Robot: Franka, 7 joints.
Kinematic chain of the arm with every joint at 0, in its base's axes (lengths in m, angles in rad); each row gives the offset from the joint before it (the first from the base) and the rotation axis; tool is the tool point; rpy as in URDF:
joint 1: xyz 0 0 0.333 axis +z
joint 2: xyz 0 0 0 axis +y
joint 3: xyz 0 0 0.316 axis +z
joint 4: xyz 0.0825 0 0 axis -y
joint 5: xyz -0.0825 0 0.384 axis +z
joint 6: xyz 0 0 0 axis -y
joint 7: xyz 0.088 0 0 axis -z
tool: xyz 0 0 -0.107 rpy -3.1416 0 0
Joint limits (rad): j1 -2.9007..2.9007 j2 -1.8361..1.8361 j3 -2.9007..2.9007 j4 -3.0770..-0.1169 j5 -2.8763..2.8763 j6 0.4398..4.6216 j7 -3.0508..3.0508
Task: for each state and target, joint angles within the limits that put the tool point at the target. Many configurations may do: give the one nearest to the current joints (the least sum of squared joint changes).
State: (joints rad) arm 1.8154 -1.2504 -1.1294 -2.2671 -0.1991 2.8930 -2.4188
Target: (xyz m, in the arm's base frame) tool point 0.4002 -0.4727 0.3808
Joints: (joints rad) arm 0.9997 -1.4083 -1.5582 -2.1108 -0.1498 2.9791 -2.4188
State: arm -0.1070 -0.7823 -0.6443 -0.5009 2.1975 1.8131 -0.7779
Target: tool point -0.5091 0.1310 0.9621
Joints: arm -0.2113 -0.8416 -0.6188 -0.2976 2.1806 1.5872 -0.7779
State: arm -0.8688 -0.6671 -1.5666 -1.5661 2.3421 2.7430 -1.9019
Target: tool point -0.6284 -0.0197 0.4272
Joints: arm -1.1153 -0.6952 -1.7382 -1.8049 2.3574 2.8850 -1.9019
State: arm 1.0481 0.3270 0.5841 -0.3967 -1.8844 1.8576 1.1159
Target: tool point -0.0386 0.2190 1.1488
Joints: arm 1.2236 -0.0134 0.7669 -0.4773 -1.8932 1.9657 1.1159
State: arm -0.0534 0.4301 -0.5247 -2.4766 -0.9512 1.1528 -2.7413
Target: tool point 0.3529 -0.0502 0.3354
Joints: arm 0.3170 0.0409 -0.1626 -2.4110 -0.8527 0.9698 -2.7413
